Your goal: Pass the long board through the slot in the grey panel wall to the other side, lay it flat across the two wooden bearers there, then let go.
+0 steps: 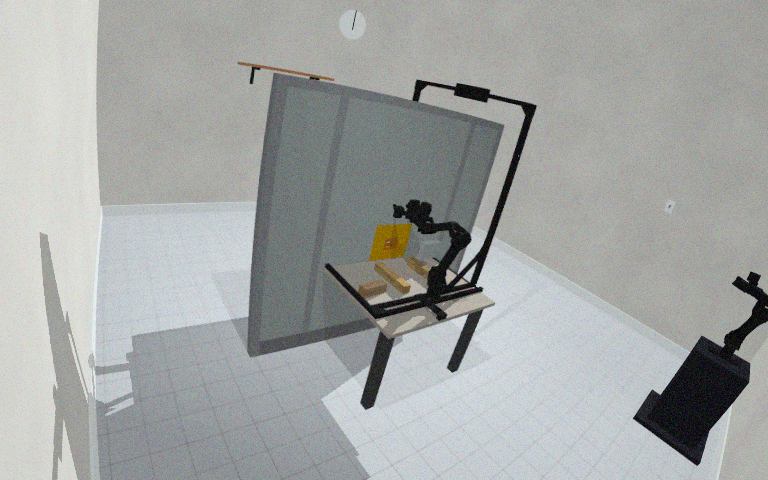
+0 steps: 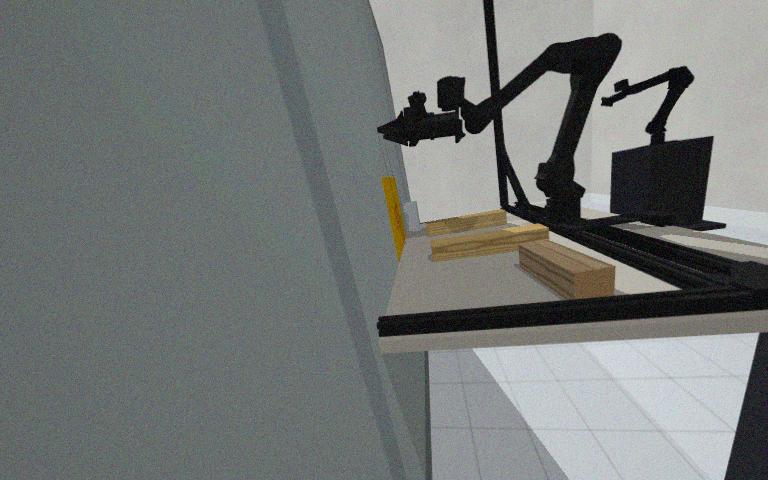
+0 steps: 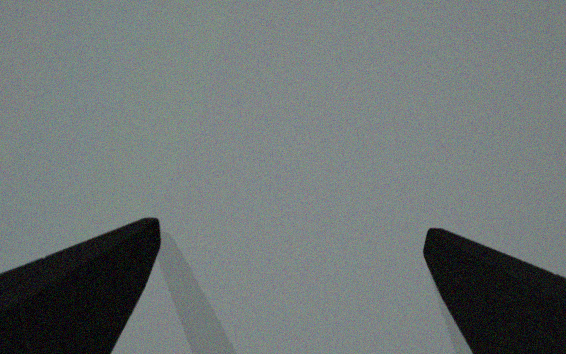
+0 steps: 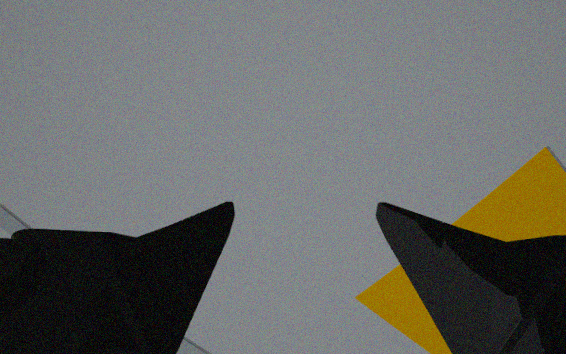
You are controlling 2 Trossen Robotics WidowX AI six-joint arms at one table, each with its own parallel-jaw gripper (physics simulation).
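Frame: origin at the left arm's base, x ahead, y left, z up, level; millimetres.
Where they show: left gripper, fingertip midpoint: [image 1: 399, 204] [image 2: 380, 133] [image 3: 294, 235]; right gripper, fingertip midpoint: [image 4: 304, 209]; left arm's base, origin of the base link: [image 1: 432, 296] [image 2: 563, 220].
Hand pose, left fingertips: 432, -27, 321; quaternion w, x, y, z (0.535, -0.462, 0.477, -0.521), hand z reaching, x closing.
Each offset is from my left fingertips to the centre of the thing, as dx, dy, dz. "spot": to the spot under its first point.
The grey panel wall [image 1: 300, 186] [image 2: 226, 226] [image 3: 290, 125] [image 4: 280, 100] stands upright behind the table, with a yellow square [image 1: 378, 251] [image 2: 390, 198] [image 4: 525, 210] around its slot. A small orange-brown patch shows in the slot; I cannot tell whether it is the long board. Two light wooden bearers lie roughly parallel on the table, a near one {-214, +128, -318} [image 1: 391, 277] [image 2: 489, 243] and a far one {-208, -113, -318} [image 1: 417, 266] [image 2: 467, 223]. My left gripper [image 1: 395, 211] [image 2: 382, 133] [image 3: 294, 235] is open and empty, above the yellow square, facing the wall. My right gripper [image 4: 304, 209] is open and empty, facing the wall beside the yellow square.
A thicker wooden block {-282, +298, -317} [image 1: 372, 288] [image 2: 566, 268] lies beside the near bearer. Black rails edge the table [image 1: 416, 325] [image 2: 470, 337]. A pale upright piece {spot: -49, -303, -266} [image 1: 431, 247] [image 2: 412, 216] stands near the wall. A black frame [image 1: 513, 164] rises behind the left arm. Another arm stands on a black pedestal [image 1: 699, 390] [image 2: 659, 181].
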